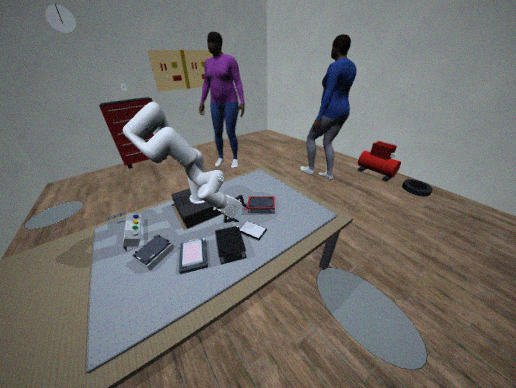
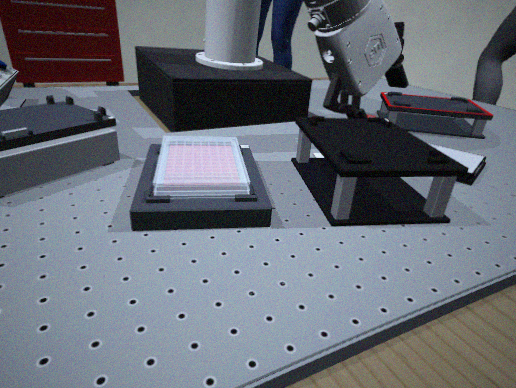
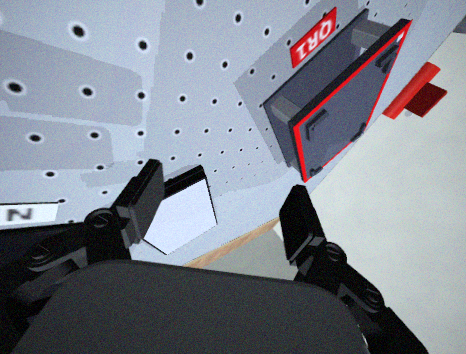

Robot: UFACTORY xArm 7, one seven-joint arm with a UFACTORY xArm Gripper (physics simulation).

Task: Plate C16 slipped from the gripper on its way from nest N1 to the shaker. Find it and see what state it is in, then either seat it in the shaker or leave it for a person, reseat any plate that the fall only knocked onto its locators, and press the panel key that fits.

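Pixels of known places: gripper, between the fingertips: (image 1: pixel 241 213) (image 2: pixel 381 107) (image 3: pixel 226 188); arm's base, origin of its link: (image 2: pixel 229 63).
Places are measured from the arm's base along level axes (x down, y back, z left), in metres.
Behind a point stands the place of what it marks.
A clear plate with pink wells (image 1: pixel 193 251) {x 0.041, y -0.325, z -0.193 m} (image 2: pixel 202 165) {x 0.041, y -0.342, z -0.207 m} lies on a low dark nest (image 1: pixel 193 269) {x 0.066, y -0.394, z -0.230 m} (image 2: pixel 200 219) {x 0.068, y -0.393, z -0.232 m}, within its corner locators; no label is readable and I cannot tell if it is fully down. A grey block with a dark, locator-cornered top (image 1: pixel 152 249) {x 0.023, y -0.206, z -0.343 m} (image 2: pixel 50 120) {x 0.023, y -0.206, z -0.320 m}, possibly the shaker, bears no visible plate. The button panel (image 1: pixel 133 231) {x 0.005, y -0.047, z -0.394 m} has blue, yellow and green keys. The raised red-bordered stand (image 1: pixel 261 202) {x 0.038, y -0.247, z 0.284 m} (image 2: pixel 435 105) {x 0.038, y -0.259, z 0.275 m} (image 3: pixel 345 95) {x 0.038, y -0.205, z 0.238 m}, by the QR1 label (image 3: pixel 314 37) {x 0.076, y -0.177, z 0.213 m}, has a bare top. My gripper (image 1: pixel 238 209) {x 0.027, y -0.268, z 0.123 m} (image 2: pixel 381 97) {x 0.027, y -0.268, z 0.123 m} (image 3: pixel 226 188) {x 0.027, y -0.268, z 0.123 m} is open and empty above the table. Plate C16 cannot be identified.
A raised black stand (image 1: pixel 230 243) {x 0.020, y -0.412, z -0.043 m} (image 2: pixel 380 145) {x 0.020, y -0.410, z -0.038 m} with a bare top stands beside the pink plate's nest. A white-faced, black-edged slab (image 1: pixel 253 230) {x 0.064, y -0.381, z 0.114 m} (image 2: pixel 465 162) {x 0.064, y -0.414, z 0.127 m} (image 3: pixel 185 215) {x 0.064, y -0.353, z 0.119 m} lies behind it, near the gripper. The black base block (image 1: pixel 195 210) {x 0.004, y -0.094, z -0.073 m} (image 2: pixel 240 102) {x 0.044, y -0.113, z -0.037 m} carries the arm. Two people stand beyond the table.
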